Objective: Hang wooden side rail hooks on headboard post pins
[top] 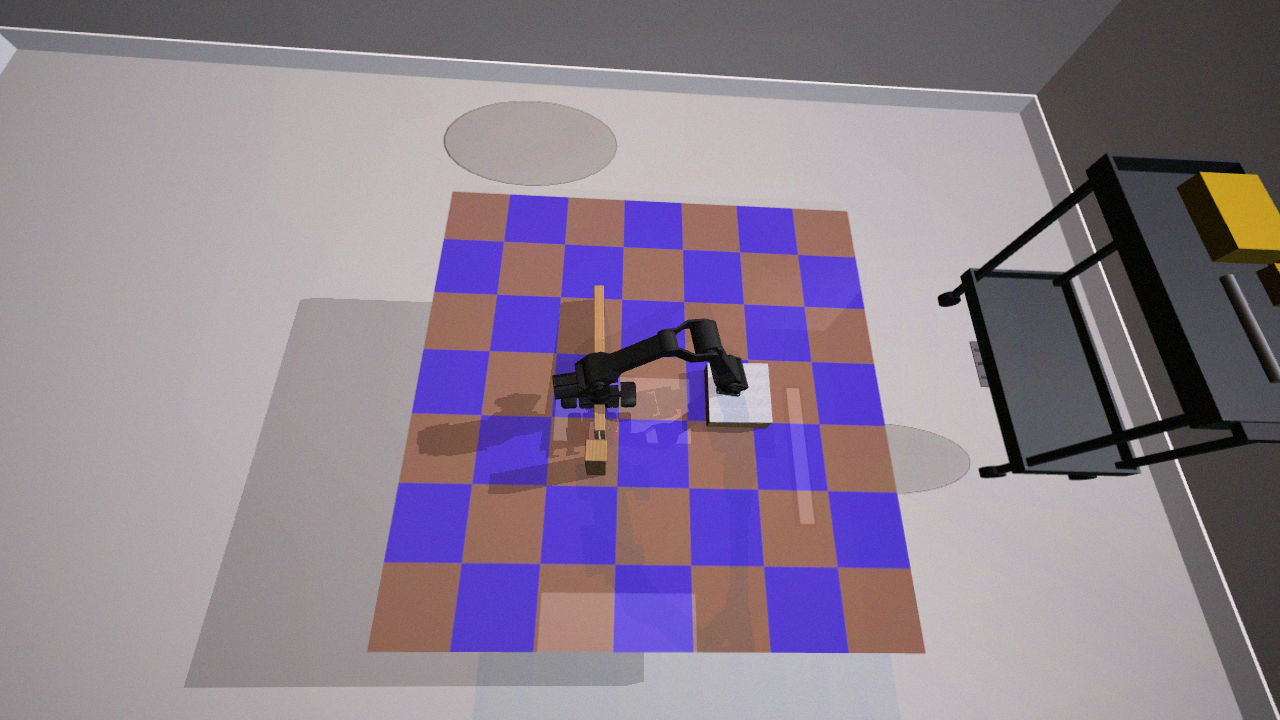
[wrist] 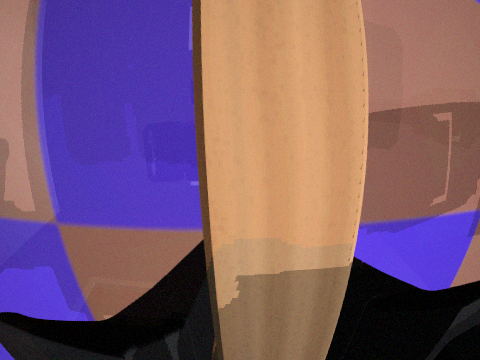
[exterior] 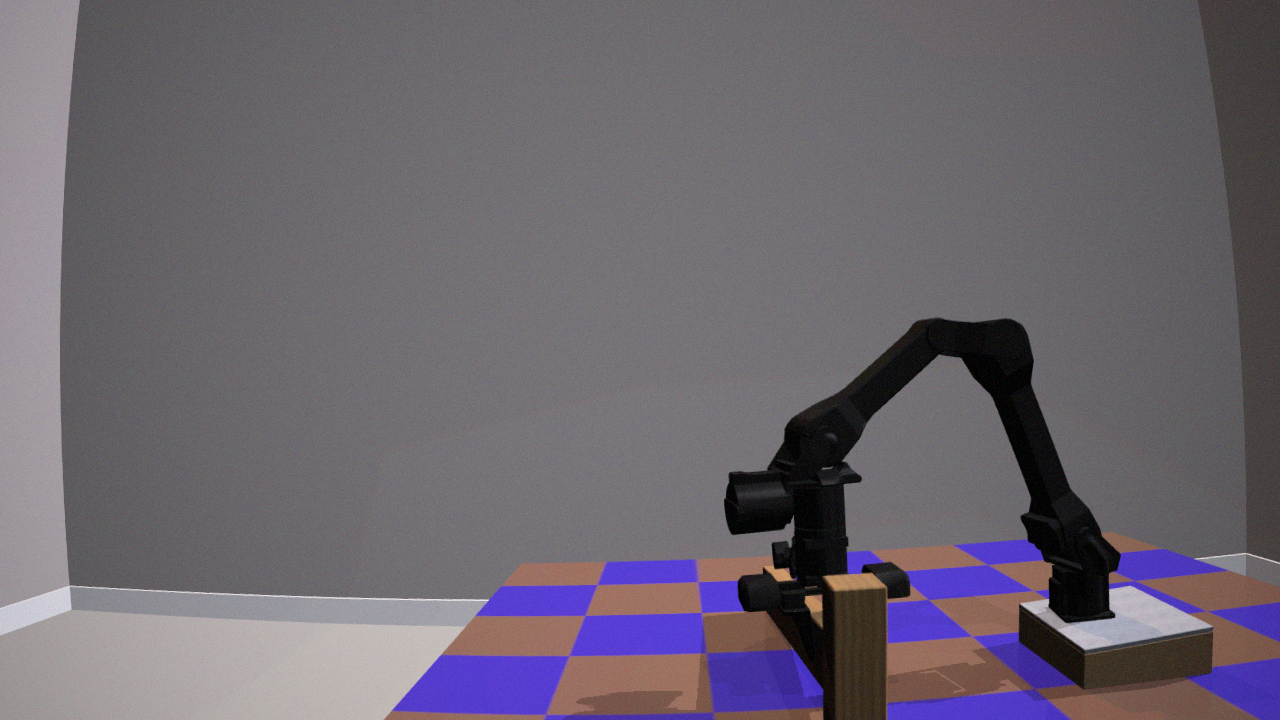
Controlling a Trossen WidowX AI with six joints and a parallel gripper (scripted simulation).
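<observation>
The wooden headboard post is 15 cm to the left of my gripper tip, 4 cm above it and 2 cm behind it.
</observation>
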